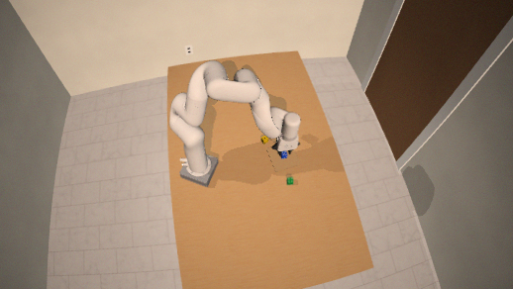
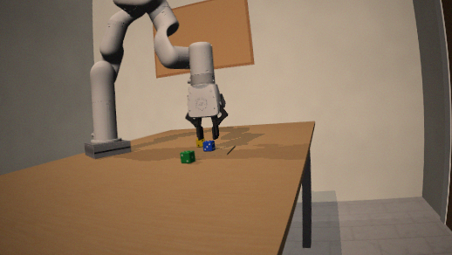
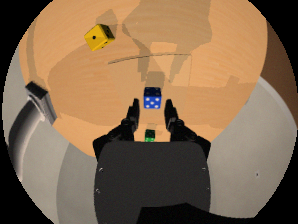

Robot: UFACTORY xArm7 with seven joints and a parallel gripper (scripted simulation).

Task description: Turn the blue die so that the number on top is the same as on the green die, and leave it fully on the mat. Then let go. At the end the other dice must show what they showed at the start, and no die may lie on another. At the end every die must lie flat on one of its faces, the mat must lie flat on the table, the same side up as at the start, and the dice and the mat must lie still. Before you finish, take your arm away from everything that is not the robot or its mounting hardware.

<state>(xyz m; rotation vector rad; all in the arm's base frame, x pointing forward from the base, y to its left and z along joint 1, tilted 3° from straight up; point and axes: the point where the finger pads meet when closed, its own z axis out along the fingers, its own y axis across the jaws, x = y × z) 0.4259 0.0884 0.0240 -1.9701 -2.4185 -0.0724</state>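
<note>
My hand is 4 cm above the blue die. From my hand the other things lie so: green die (15 cm to the right, 4 cm below, 3 cm ahead); then yellow die (10 cm behind, 9 cm to the left, 4 cm below).
</note>
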